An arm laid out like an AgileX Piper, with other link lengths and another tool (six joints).
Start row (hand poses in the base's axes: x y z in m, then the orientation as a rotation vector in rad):
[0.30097 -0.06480 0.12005 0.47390 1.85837 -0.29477]
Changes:
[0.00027 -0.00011 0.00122 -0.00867 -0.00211 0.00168]
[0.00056 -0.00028 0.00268 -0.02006 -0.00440 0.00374]
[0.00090 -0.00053 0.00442 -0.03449 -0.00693 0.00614]
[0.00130 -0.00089 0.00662 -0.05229 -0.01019 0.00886]
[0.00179 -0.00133 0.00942 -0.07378 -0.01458 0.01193]
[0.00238 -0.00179 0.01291 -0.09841 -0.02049 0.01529]
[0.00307 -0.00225 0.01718 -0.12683 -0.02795 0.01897]
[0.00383 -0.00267 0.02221 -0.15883 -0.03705 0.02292]
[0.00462 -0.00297 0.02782 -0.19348 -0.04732 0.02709]
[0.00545 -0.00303 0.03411 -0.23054 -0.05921 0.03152]
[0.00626 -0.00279 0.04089 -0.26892 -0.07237 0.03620]
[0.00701 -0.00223 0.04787 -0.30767 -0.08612 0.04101]
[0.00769 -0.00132 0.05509 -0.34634 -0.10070 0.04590]
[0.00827 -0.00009 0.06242 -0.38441 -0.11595 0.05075]
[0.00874 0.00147 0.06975 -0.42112 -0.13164 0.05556]
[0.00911 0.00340 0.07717 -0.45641 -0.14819 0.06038]
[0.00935 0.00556 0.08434 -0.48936 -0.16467 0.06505]
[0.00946 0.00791 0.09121 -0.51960 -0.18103 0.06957]
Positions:
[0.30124 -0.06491 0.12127 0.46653 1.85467 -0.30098]
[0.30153 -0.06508 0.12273 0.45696 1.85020 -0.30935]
[0.30187 -0.06533 0.12447 0.44501 1.84481 -0.32017]
[0.30227 -0.06569 0.12667 0.43051 1.83790 -0.33360]
[0.30276 -0.06613 0.12947 0.41326 1.82894 -0.34973]
[0.30335 -0.06659 0.13296 0.39373 1.81762 -0.36797]
[0.30404 -0.06705 0.13723 0.37146 1.80369 -0.38882]
[0.30480 -0.06747 0.14226 0.34667 1.78702 -0.41202]
[0.30559 -0.06777 0.14787 0.32003 1.76823 -0.43685]
[0.30642 -0.06783 0.15416 0.29172 1.74691 -0.46287]
[0.30723 -0.06759 0.16094 0.26248 1.72365 -0.48920]
[0.30798 -0.06703 0.16792 0.23304 1.69937 -0.51526]
[0.30866 -0.06612 0.17514 0.20376 1.67395 -0.54062]
[0.30924 -0.06489 0.18247 0.17511 1.64774 -0.56495]
[0.30971 -0.06333 0.18980 0.14759 1.62124 -0.58770]
[0.31008 -0.06140 0.19722 0.12122 1.59413 -0.60867]
[0.31032 -0.05924 0.20439 0.09666 1.56765 -0.62754]
[0.31043 -0.05689 0.21126 0.07416 1.54203 -0.64407]

